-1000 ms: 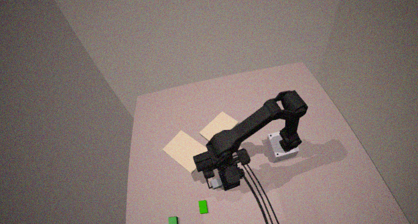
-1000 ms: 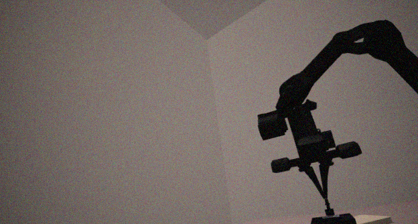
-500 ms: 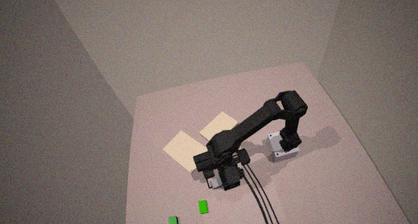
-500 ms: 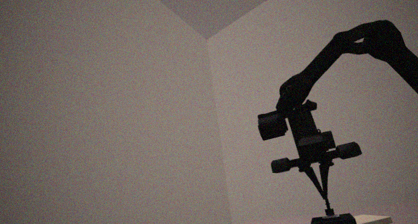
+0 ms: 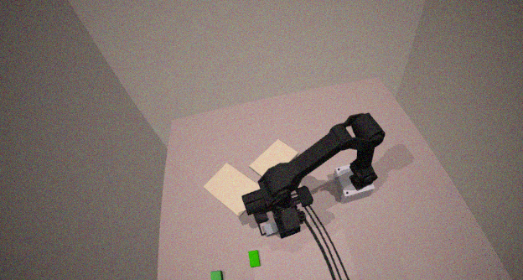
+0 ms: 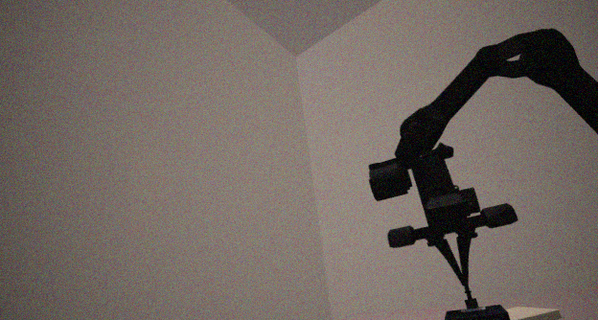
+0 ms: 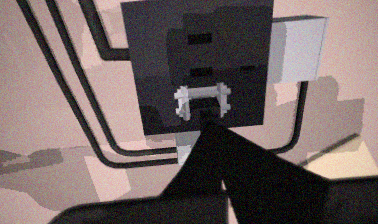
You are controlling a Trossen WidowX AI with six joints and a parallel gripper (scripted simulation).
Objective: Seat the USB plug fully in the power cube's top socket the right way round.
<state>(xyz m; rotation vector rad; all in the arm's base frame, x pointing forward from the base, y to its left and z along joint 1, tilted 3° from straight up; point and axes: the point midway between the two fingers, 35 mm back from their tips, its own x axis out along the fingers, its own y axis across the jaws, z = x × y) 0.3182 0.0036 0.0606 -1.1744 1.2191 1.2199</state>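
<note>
Right now the USB plug is 20 mm below my gripper tip.
</note>
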